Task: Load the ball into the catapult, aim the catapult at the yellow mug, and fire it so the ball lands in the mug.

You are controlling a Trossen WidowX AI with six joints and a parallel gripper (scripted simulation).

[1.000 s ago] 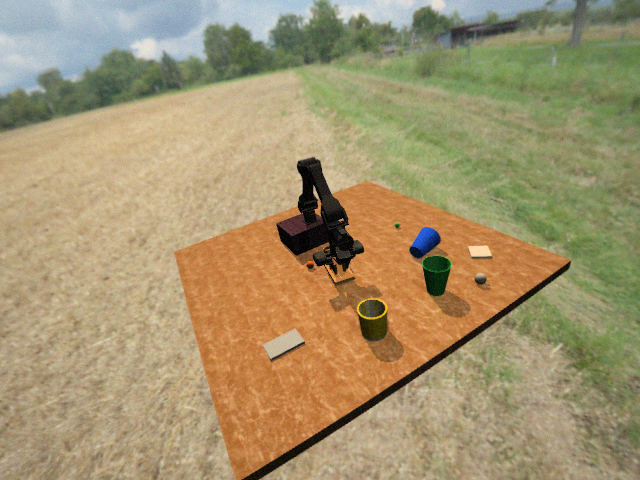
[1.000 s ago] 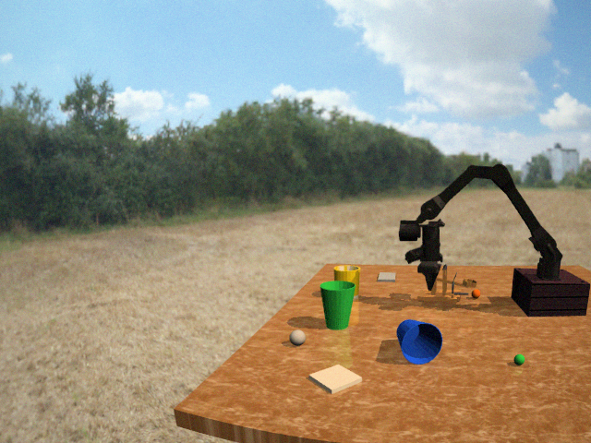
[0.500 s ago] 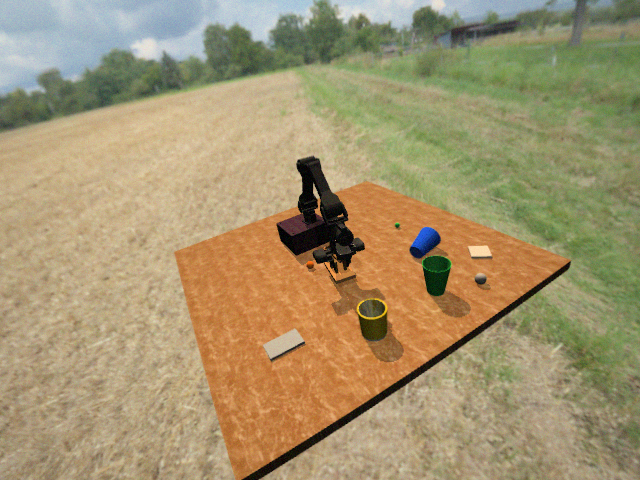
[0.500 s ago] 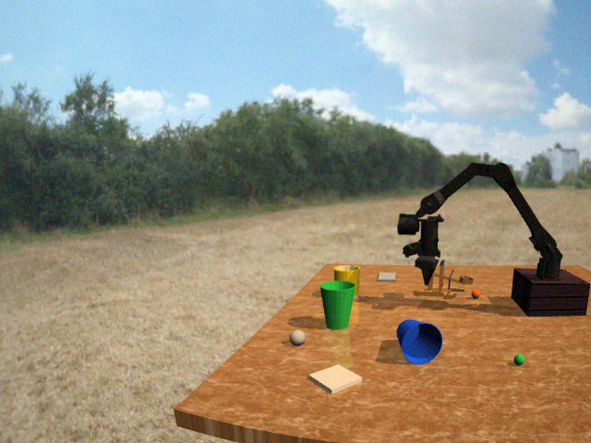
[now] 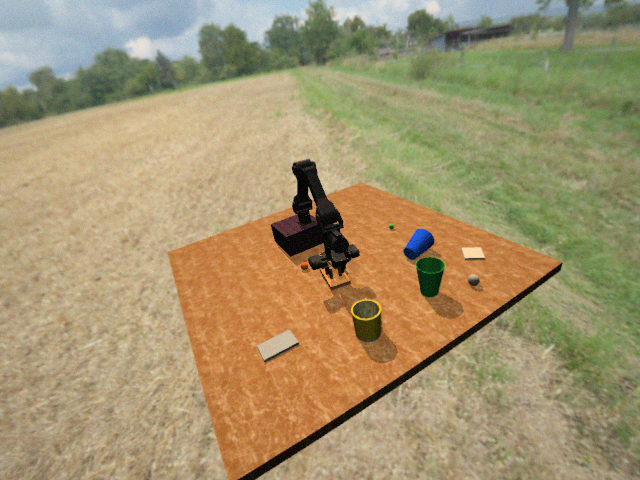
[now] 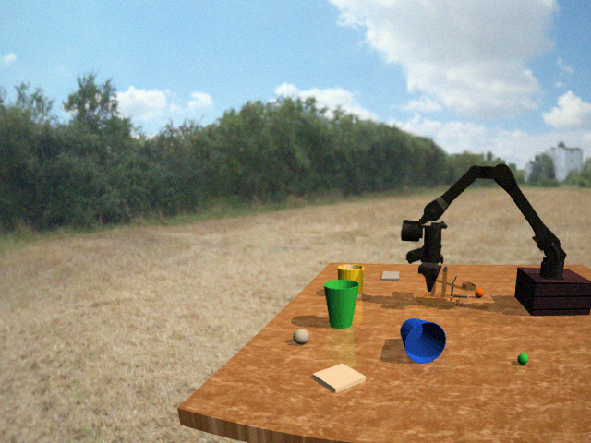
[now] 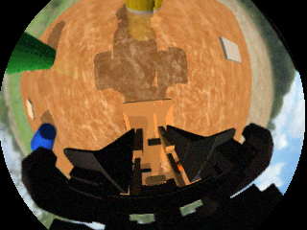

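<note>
My gripper tip is now 18 cm past the orange ball, 5 cm to the left of it and 3 cm above it. Round my gripper tip: wooden catapult (6 cm behind, 4 cm to the left, 2 cm above); then green cup (27 cm ahead, 22 cm to the left, 1 cm below); then yellow mug (27 cm ahead, 7 cm to the right, 1 cm below).
</note>
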